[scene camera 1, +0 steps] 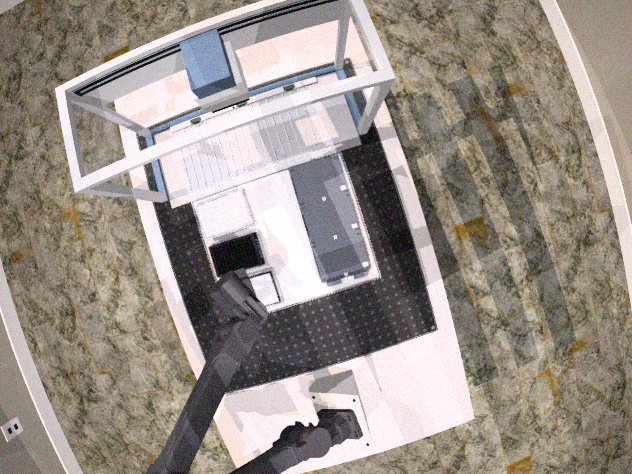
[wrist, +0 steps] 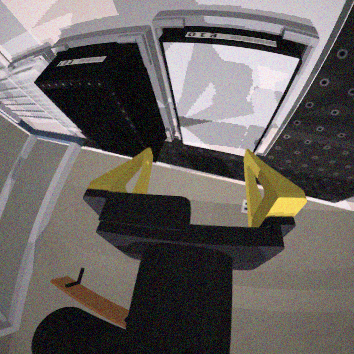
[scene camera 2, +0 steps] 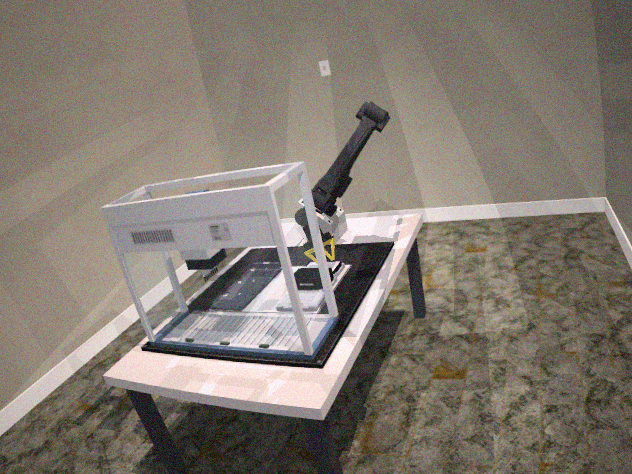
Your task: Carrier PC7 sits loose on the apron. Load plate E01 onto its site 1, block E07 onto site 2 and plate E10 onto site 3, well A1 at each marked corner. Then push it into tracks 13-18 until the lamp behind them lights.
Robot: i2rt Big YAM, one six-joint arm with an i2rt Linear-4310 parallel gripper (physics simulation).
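Places are measured from the arm's base along level axes (x ahead, y left, z up), in millimetres.
Pixels of known places: gripper, fingertip midpoint: (wrist: 196, 151) (scene camera 2: 328, 263); arm's base, origin of the base link: (scene camera 1: 341, 422).
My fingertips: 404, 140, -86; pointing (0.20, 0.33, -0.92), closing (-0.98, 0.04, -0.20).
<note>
For each thing: its top centre in the pictures, then the offset to it from my fingertips, as dx, dy, dz. "pt": a spot on its surface instead. Level surfaces: height alone.
- carrier, middle of its top: (scene camera 1: 330, 219) (scene camera 2: 246, 281) +91, -292, -16
- tall black block, middle of its top: (wrist: 103, 128) (scene camera 1: 234, 255) (scene camera 2: 310, 273) +90, -34, +8
- black-rimmed plate with a pale middle, middle of its top: (wrist: 220, 114) (scene camera 1: 252, 293) (scene camera 2: 321, 266) -19, -37, -19
- blue-topped head, surface spot: (scene camera 1: 209, 61) pt +422, -184, +414
- black dotted mat, its level: dz -45
The carrier (scene camera 1: 331, 219) (scene camera 2: 239, 290), long and dark grey, lies on the white apron (scene camera 1: 278, 244), its far end near the tracks (scene camera 1: 275, 135) (scene camera 2: 229, 329). No plate shows on it. Left of it stand a white plate (scene camera 1: 224, 211) (scene camera 2: 300, 302), a tall black block (scene camera 1: 237, 253) (scene camera 2: 307, 279) (wrist: 107, 92) and a black-rimmed plate with a pale middle (scene camera 1: 265, 289) (wrist: 230, 90), whose upside-down label seems to read E10. Each sits in a holder. My gripper (scene camera 2: 320, 255) (wrist: 196, 151) is open and empty, above the near edge of the black-rimmed plate; the wrist hides its fingers in scene camera 1.
A white frame (scene camera 1: 68, 137) (scene camera 2: 290, 275) stands over the tracks, with a blue-topped head (scene camera 1: 209, 61) hanging from its rear beam. Small dark green pieces (scene camera 1: 195, 120) (scene camera 2: 263, 345) sit behind the tracks. A black dotted mat (scene camera 1: 316, 331) (wrist: 320, 125) surrounds the apron.
</note>
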